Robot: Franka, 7 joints.
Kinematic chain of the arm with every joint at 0, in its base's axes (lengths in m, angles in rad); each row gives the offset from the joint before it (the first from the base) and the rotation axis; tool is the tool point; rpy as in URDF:
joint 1: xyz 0 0 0.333 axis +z
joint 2: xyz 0 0 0 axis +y
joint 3: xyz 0 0 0.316 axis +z
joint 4: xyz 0.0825 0 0 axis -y
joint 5: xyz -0.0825 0 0.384 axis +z
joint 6: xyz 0 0 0 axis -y
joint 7: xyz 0.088 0 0 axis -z
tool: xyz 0 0 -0.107 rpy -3.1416 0 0
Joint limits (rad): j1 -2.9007..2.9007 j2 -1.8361..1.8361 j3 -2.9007..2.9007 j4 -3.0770..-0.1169 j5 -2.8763..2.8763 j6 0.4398..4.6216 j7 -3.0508..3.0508
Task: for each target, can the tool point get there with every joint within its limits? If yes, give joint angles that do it. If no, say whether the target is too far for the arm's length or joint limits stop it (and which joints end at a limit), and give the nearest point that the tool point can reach.
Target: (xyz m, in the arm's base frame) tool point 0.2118 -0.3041 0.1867
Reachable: yes | joints -2.2975 0.6960 0.9269 -2.5293 -2.0842 3.2730 -1.3104
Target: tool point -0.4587 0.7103 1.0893
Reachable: no: too far | nearest point -0.3469 0.5372 0.9049 | short by 0.277 m
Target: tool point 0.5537 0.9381 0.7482
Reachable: no: too far | nearest point 0.4075 0.6904 0.6385 | short by 0.308 m
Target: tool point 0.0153 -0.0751 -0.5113
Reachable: no: joint limits stop it (at a limit: joint 2) | nearest point 0.0258 -0.1266 -0.3379 | short by 0.181 m
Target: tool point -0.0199 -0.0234 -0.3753
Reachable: no: joint limits stop it (at a limit: joint 2) | nearest point -0.0390 -0.0458 -0.3116 | short by 0.070 m
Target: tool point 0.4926 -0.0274 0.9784
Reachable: yes | joints -1.3280 0.0746 1.4751 -1.0504 -1.8414 2.0608 1.2435
